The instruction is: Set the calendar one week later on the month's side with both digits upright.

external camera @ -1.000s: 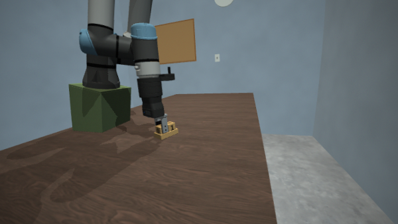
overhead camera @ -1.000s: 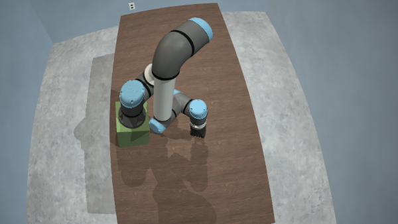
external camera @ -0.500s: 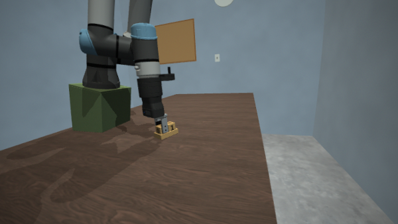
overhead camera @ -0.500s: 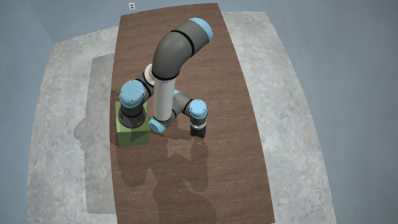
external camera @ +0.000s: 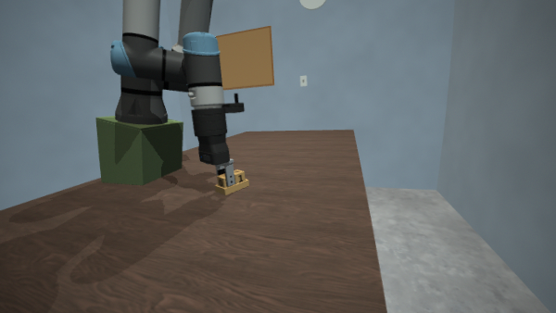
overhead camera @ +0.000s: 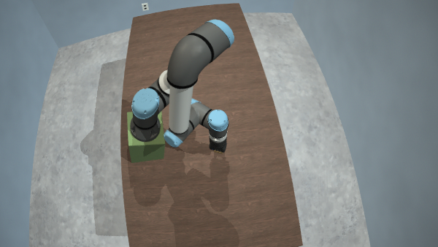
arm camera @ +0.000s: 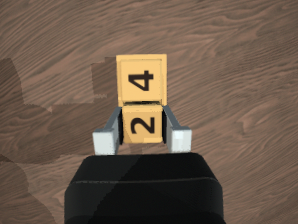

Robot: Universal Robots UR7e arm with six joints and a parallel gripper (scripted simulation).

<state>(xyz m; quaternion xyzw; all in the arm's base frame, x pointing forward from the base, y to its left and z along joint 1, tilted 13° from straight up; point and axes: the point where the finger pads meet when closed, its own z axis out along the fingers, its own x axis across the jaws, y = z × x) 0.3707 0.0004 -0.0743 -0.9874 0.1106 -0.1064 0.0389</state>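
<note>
My gripper is now 2 cm to the right of the wooden calendar tray and 3 cm above it. The rest, counted from my hand: wooden cube: 1 cm ahead, 3 cm to the left, 1 cm below.
</note>
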